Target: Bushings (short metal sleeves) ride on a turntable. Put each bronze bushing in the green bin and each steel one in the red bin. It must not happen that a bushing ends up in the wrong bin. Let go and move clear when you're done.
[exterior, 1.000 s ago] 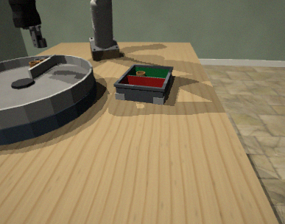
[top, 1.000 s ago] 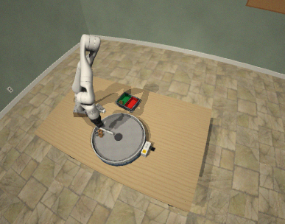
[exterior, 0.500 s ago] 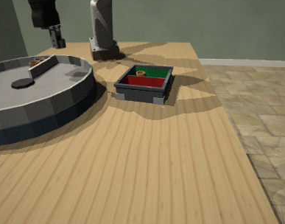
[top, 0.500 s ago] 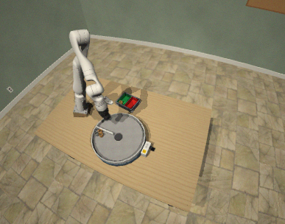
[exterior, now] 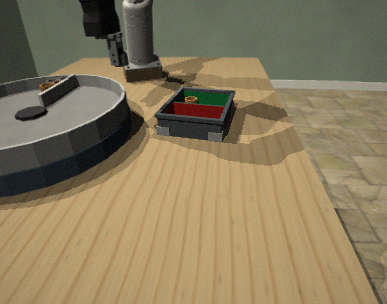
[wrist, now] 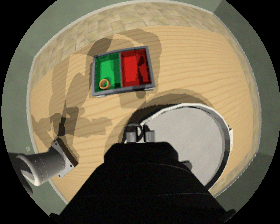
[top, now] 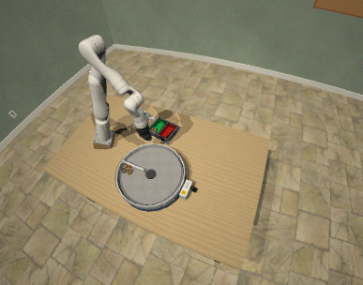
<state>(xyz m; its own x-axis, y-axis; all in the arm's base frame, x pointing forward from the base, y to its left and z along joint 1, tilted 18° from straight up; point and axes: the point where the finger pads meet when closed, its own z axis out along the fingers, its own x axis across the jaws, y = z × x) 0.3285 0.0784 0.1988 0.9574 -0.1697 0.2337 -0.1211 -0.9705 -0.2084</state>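
The bin lies 3 cm behind my hand, 18 cm to the left of it and 13 cm below it. The rest, counted from my hand: grey turntable 11 cm ahead, 17 cm to the right, 10 cm below.
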